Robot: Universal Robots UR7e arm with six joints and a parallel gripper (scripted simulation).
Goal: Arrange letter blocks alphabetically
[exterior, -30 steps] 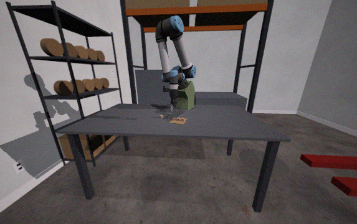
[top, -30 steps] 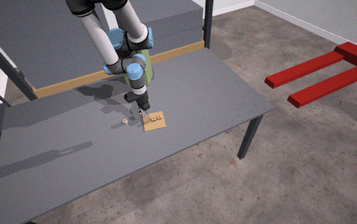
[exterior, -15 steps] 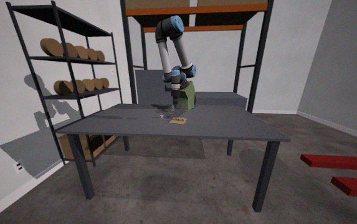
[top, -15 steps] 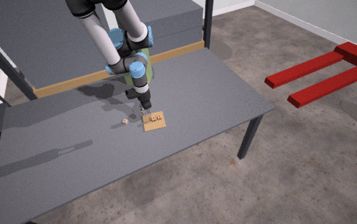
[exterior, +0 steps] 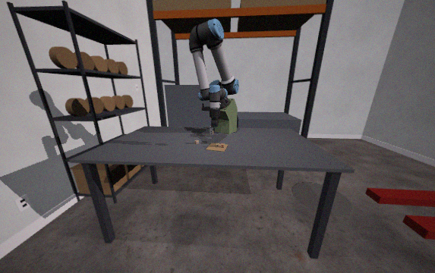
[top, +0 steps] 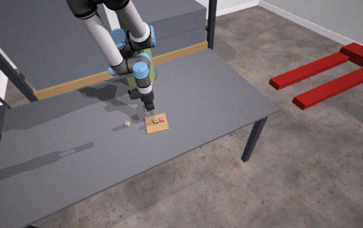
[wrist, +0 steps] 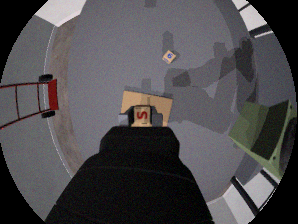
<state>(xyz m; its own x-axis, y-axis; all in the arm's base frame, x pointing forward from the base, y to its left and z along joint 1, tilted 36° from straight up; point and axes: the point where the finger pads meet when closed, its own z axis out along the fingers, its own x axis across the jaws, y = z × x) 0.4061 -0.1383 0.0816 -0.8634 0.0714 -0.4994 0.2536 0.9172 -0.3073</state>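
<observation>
Right now my hand is 1 cm short of the tan mat, 4 cm to the right of it and 12 cm above it.
</observation>
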